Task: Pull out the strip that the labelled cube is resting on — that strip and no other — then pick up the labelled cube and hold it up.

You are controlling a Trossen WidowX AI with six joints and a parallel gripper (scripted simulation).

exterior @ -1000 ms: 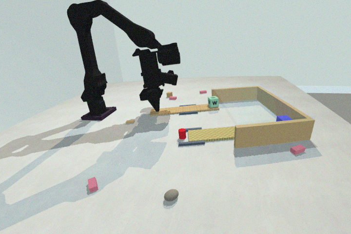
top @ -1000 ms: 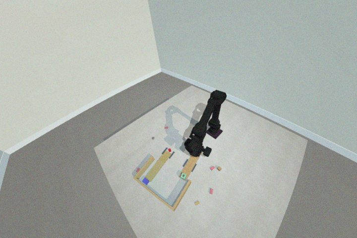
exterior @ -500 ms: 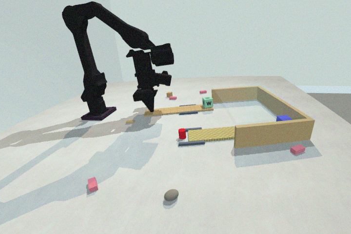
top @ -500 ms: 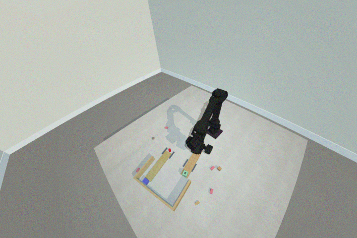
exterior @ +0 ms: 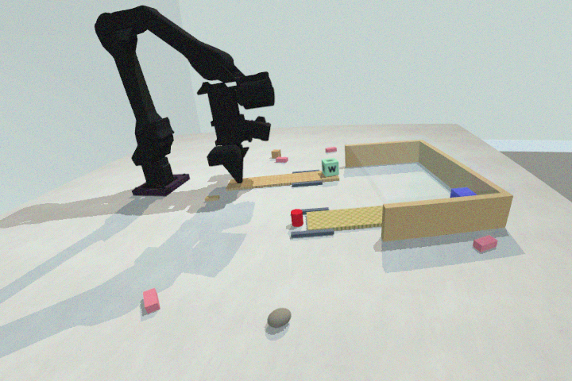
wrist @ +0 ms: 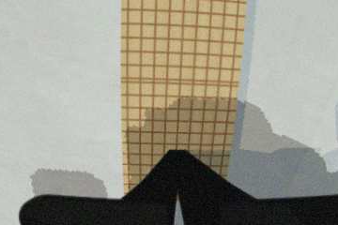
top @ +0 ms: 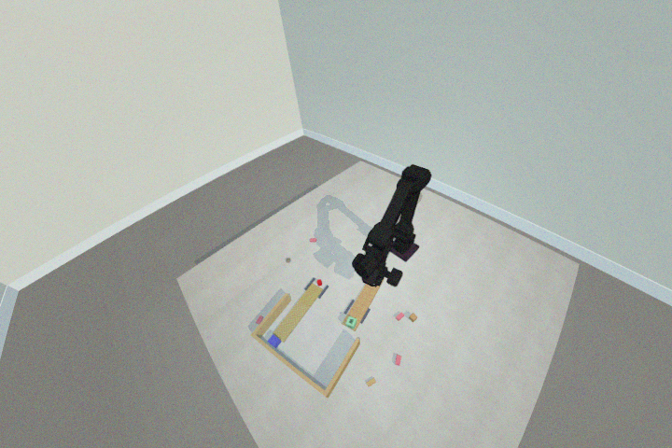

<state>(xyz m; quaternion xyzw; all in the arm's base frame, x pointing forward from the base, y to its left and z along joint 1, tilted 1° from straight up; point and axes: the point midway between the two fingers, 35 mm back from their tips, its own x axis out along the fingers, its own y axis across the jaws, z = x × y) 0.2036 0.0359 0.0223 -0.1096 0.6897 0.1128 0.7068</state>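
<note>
Right now my gripper tip is 19 cm short of the labelled cube, 7 cm to the right of it and 2 cm below it. The rest, counted from my gripper tip: red cylinder 18 cm ahead, 14 cm to the right, 1 cm above; grey pebble 33 cm to the right, 21 cm ahead; tan block 20 cm to the left, 1 cm ahead.
</note>
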